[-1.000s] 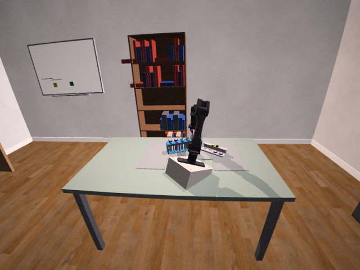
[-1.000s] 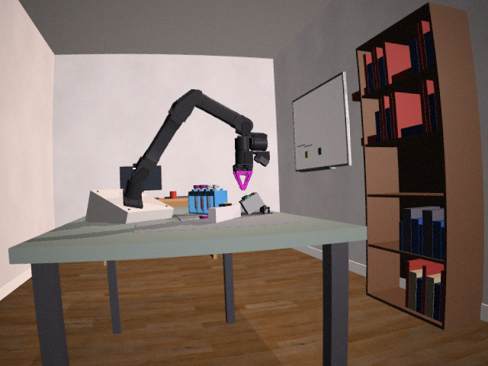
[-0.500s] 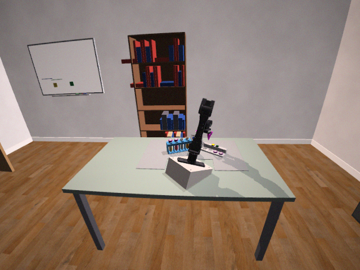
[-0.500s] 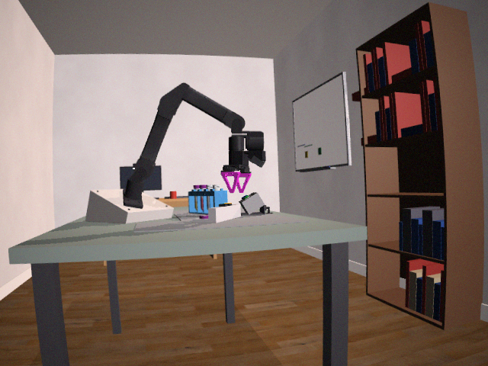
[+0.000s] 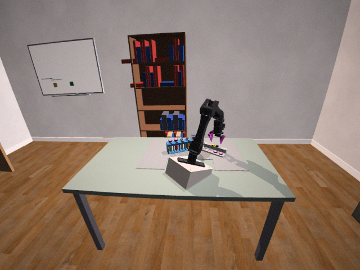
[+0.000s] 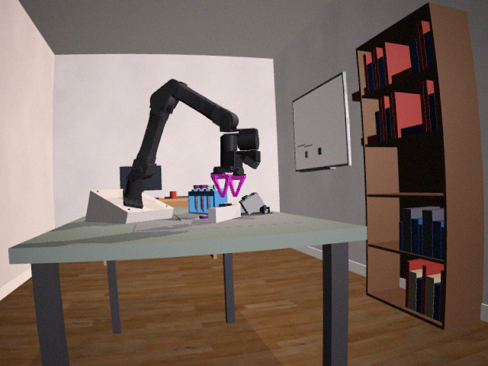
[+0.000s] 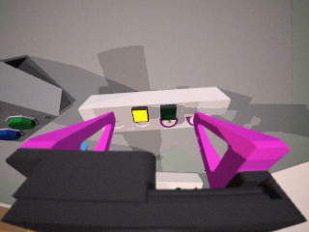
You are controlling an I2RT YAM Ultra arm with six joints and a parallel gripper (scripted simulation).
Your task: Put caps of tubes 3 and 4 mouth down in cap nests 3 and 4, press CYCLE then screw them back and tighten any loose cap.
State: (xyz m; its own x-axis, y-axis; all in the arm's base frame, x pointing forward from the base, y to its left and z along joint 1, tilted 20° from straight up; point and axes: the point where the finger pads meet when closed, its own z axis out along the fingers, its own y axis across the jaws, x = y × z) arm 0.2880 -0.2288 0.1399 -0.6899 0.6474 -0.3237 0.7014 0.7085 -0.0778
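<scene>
My hand is 9 cm past the purple cap, 2 cm to the left of it and 7 cm above it. Also, from my hand: grey key desk 14 cm ahead, 16 cm to the left, 3 cm below; then blue cycle key 13 cm ahead, 18 cm to the left, 2 cm below; then green ready key 12 cm ahead, 14 cm to the left, 2 cm below.
</scene>
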